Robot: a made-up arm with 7 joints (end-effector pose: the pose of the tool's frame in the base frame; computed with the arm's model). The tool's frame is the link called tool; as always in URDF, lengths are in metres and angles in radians.
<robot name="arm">
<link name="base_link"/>
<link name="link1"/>
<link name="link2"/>
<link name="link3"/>
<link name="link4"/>
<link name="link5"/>
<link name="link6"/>
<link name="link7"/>
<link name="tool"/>
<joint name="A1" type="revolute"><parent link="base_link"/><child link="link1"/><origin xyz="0.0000 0.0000 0.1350"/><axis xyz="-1 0 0"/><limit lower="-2.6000" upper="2.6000"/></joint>
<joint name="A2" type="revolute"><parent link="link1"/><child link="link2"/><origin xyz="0.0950 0.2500 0.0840"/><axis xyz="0 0 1"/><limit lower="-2.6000" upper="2.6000"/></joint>
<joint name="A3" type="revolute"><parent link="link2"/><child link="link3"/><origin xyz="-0.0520 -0.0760 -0.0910"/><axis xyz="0 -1 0"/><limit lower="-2.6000" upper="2.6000"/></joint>
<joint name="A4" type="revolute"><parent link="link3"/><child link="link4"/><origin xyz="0.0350 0.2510 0.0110"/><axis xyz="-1 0 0"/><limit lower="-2.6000" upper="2.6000"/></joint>
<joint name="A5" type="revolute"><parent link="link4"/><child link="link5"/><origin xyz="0.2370 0.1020 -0.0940"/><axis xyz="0 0 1"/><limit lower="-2.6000" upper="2.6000"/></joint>
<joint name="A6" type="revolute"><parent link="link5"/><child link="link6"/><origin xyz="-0.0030 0.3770 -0.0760"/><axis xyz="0 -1 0"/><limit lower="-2.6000" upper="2.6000"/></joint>
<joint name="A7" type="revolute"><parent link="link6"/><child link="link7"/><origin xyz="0.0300 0.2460 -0.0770"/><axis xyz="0 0 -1"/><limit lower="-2.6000" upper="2.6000"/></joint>
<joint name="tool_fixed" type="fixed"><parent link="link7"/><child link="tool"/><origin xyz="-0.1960 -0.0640 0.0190"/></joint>
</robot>
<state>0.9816 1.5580 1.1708 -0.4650 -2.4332 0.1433 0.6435</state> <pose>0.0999 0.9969 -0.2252 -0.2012 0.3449 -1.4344</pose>
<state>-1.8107 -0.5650 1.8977 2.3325 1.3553 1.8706 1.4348</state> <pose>0.1468 0.4491 0.2075 0.1580 -0.5729 -1.6701</pose>
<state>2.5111 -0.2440 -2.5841 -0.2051 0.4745 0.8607 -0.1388</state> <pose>0.1523 -0.7363 -0.6160 -1.1942 0.1112 -1.6309</pose>
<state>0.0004 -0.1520 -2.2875 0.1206 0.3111 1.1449 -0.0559</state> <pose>-0.2002 1.0520 0.3258 0.4606 1.1081 -0.0069</pose>
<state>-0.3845 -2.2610 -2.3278 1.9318 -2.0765 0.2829 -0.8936</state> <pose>0.3239 0.7429 -0.2180 0.0608 1.3522 -0.3213</pose>
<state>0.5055 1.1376 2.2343 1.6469 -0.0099 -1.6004 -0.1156</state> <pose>0.1182 0.7707 0.3399 0.1681 -0.2162 -0.3184</pose>
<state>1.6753 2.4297 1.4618 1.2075 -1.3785 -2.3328 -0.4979</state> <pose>-0.1665 0.6862 -0.1679 0.0827 2.0274 0.2469</pose>
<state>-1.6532 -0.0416 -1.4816 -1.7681 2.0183 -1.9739 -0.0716</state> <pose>-0.0824 -0.2412 0.5735 1.7750 -0.5050 2.0778</pose>
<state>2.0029 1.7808 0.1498 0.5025 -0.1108 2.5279 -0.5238</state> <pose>-0.5586 -0.5600 -0.2321 0.8643 -0.5911 2.2758</pose>
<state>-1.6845 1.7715 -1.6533 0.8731 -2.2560 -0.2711 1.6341</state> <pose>0.3257 0.9072 0.5761 1.0603 -0.2266 -2.0782</pose>
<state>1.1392 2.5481 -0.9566 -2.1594 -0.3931 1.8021 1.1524</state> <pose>-0.6937 0.2927 -0.6512 -1.0637 -0.2577 -0.7226</pose>
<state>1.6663 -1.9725 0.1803 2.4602 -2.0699 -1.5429 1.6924</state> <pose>-0.0209 0.5230 0.7729 -0.9419 1.6092 -0.1188</pose>
